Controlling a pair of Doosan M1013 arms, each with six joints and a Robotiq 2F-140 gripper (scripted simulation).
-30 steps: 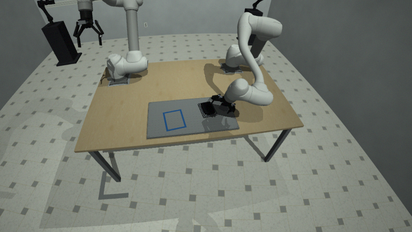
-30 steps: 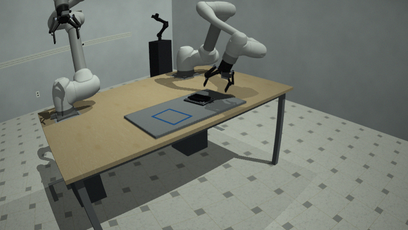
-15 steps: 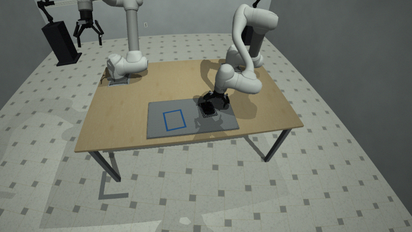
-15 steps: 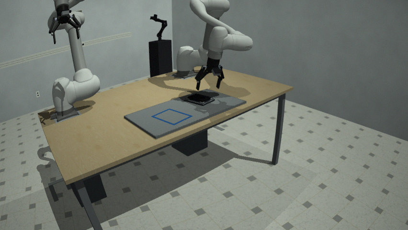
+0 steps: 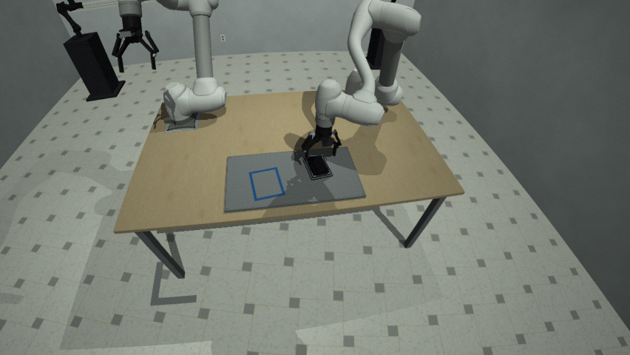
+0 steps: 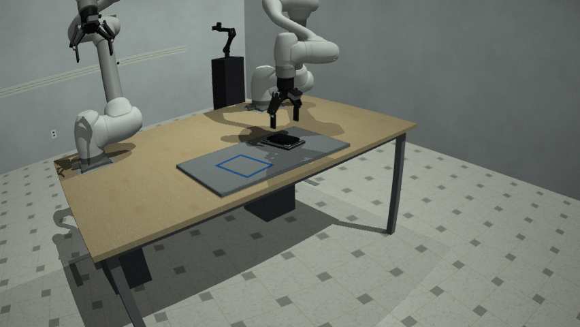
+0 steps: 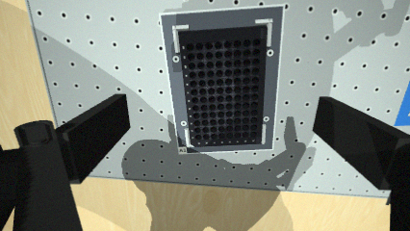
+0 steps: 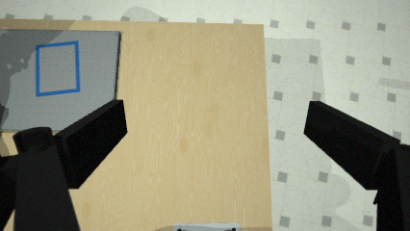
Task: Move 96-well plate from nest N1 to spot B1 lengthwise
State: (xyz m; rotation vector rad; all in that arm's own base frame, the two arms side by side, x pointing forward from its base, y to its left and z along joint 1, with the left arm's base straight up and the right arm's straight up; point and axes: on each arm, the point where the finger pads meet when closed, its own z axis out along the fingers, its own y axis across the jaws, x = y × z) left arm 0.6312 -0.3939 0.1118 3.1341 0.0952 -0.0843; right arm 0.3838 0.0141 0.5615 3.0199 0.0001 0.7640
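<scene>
My left hand is 1 cm past the black 96-well plate, 1 cm to the left of it and 8 cm above it. Also, from my left hand: plate nest: 1 cm behind, 1 cm to the right, 9 cm below.
</scene>
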